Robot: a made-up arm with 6 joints.
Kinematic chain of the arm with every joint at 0, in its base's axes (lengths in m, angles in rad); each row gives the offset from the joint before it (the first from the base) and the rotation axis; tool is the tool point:
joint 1: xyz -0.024 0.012 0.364 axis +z
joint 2: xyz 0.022 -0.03 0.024 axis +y
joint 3: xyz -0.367 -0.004 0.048 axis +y
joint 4: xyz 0.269 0.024 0.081 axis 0.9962 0 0.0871
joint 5: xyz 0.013 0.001 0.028 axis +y
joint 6: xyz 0.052 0.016 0.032 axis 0.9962 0 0.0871
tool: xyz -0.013 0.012 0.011
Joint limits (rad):
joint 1: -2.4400..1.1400
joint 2: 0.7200..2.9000
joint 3: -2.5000..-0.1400
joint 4: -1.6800..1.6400
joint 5: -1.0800..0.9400
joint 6: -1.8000..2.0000
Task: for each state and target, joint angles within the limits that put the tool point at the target. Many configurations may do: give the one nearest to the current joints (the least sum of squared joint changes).
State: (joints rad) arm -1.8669 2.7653 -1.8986 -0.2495 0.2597 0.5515
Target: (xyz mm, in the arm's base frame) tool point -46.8 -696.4 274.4
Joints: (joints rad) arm -1.6374 2.8730 -2.0028 -0.2446 0.2588 0.5525
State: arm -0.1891 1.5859 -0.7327 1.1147 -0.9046 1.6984
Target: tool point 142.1 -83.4 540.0
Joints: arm -0.0232 1.2841 -0.1400 1.4183 -0.9314 1.7632
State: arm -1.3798 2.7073 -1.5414 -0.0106 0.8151 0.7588
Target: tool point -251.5 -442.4 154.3
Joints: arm -2.0487 2.7311 -1.2216 0.0007 0.8832 0.7815
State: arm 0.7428 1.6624 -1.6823 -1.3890 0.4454 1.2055
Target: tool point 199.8 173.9 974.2
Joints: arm 0.4972 1.3704 -1.7862 -1.3799 0.4894 1.2190
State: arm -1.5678 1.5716 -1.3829 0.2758 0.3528 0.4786
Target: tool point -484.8 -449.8 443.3
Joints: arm -2.3427 2.3976 -1.5387 0.3499 0.3365 0.5019
